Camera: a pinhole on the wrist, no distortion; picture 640 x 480 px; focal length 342.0 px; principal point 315.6 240.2 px. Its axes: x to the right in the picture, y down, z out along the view. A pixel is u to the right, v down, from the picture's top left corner.
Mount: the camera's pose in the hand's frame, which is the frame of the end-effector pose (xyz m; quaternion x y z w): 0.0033 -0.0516 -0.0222 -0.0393 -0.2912 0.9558 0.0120
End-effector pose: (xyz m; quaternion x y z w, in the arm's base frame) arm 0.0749 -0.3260 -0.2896 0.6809 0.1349 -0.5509 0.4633
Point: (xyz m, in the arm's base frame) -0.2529 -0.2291 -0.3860
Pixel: 370 417
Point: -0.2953 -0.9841 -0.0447
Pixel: outside the picture
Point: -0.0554 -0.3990 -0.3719
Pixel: 181 113
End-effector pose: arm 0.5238 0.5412 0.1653 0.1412 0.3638 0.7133 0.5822
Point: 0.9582 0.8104 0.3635
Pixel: 233 124
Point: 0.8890 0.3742 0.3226
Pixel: 599 149
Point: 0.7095 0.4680 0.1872
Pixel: 579 200
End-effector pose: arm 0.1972 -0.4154 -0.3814 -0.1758 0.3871 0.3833 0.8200
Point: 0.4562 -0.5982 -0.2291
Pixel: 420 415
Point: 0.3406 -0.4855 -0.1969
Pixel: 488 222
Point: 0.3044 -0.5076 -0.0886
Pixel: 617 178
